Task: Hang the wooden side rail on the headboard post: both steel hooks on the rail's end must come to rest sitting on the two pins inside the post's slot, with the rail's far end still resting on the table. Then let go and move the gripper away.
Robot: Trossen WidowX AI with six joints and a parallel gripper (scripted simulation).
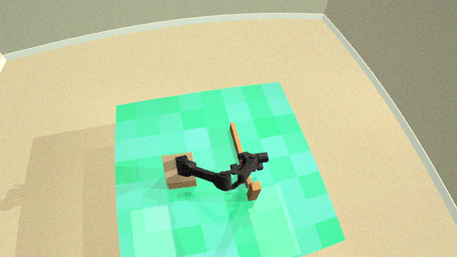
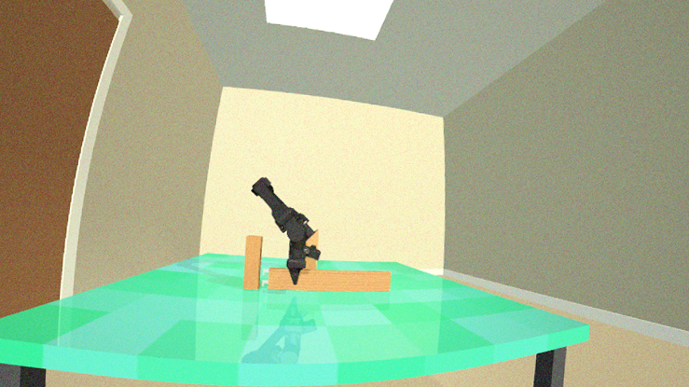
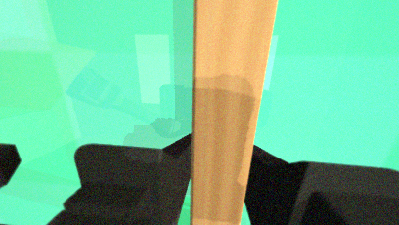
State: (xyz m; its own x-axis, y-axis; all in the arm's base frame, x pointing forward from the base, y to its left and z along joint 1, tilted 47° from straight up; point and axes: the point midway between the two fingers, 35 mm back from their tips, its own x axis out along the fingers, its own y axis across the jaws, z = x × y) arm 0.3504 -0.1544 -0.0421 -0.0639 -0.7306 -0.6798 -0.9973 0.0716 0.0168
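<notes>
The headboard post lies 150 mm to the right of my gripper tip and 70 mm above it.
</notes>
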